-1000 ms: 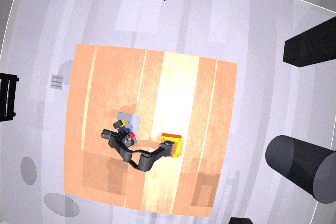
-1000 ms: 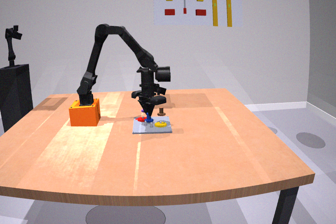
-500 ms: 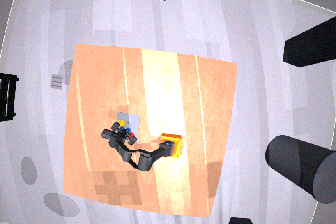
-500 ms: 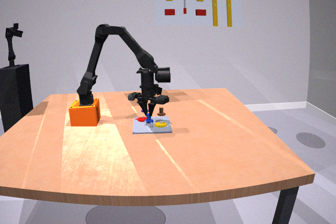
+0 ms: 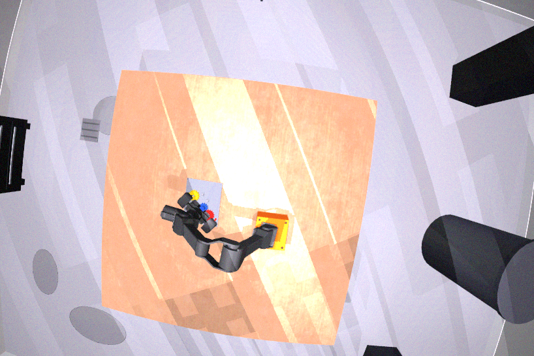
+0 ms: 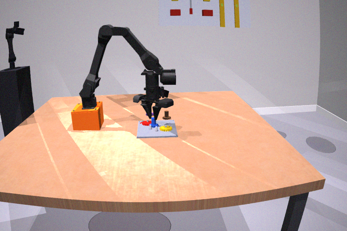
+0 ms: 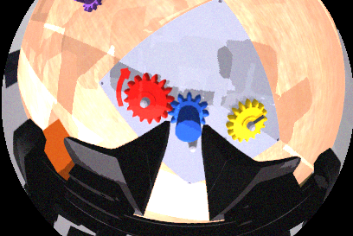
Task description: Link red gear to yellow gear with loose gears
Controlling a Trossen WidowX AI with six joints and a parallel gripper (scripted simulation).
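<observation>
Now: gripper tip 2 cm above the blue gear. Also, from my gripper tip: yellow gear: 6 cm ahead, 4 cm to the right, 2 cm below; red arrow: 5 cm behind, 6 cm to the left, 3 cm below; red gear: 3 cm behind, 3 cm to the left, 2 cm below.
</observation>
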